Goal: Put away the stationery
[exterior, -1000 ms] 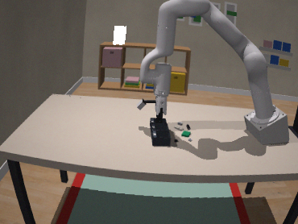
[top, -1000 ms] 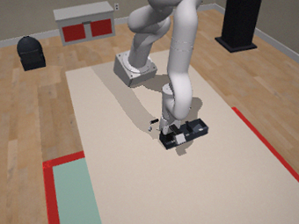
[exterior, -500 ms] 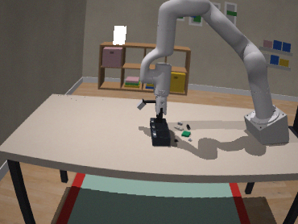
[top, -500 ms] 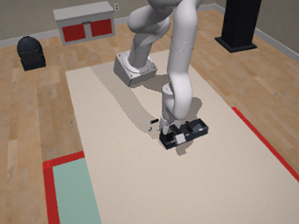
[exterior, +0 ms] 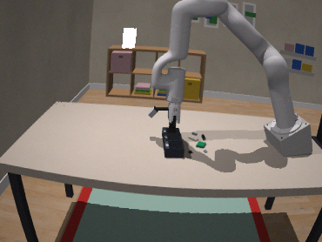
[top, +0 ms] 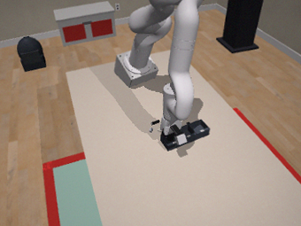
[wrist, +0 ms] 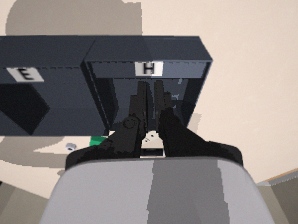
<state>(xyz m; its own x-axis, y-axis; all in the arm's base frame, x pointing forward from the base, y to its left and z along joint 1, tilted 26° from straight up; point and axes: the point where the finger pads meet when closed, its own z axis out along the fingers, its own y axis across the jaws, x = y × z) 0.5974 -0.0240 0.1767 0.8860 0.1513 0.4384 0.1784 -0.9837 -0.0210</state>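
The tray is 90 mm to the left of my hand, 20 mm below it and 10 mm behind it. Round my hand: white domino-like piece 110 mm behind, 40 mm below, 10 mm to the right; green flat piece 150 mm behind, 60 mm to the left, 40 mm below; grey-white piece 120 mm behind, 70 mm to the right, 30 mm below.
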